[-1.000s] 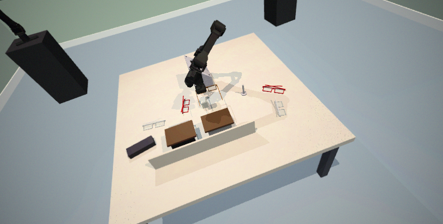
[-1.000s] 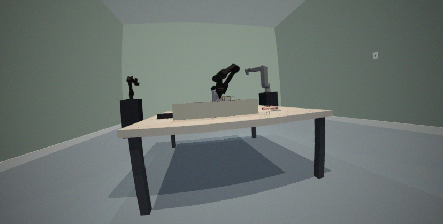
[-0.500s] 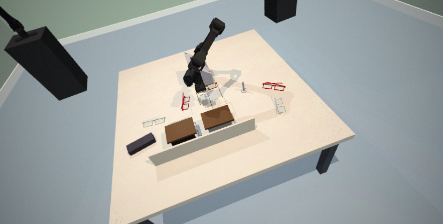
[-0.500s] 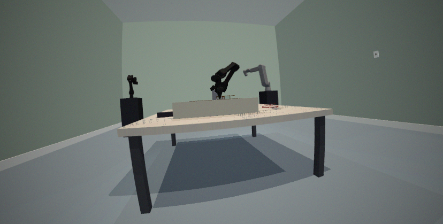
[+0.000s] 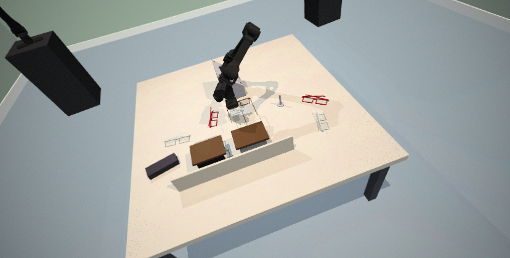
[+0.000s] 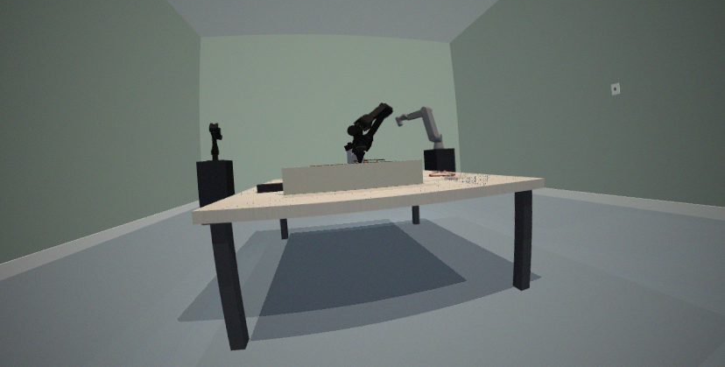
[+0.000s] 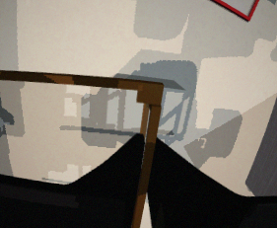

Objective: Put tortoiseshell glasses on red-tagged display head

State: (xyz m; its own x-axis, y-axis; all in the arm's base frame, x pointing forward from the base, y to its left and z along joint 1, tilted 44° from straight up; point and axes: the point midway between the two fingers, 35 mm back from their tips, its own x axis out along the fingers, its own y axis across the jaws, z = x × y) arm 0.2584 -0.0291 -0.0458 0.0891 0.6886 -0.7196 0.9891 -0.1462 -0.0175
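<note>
Right now my gripper tip is 22 cm short of the display head, 4 cm above it and 1 cm to the right of it. The rest, counted from my gripper tip: low white wall: 34 cm ahead, 12 cm to the right, 4 cm below; dark case: 46 cm to the right, 13 cm ahead, 8 cm below; grey post: 28 cm to the left, 7 cm below, 5 cm ahead.
</note>
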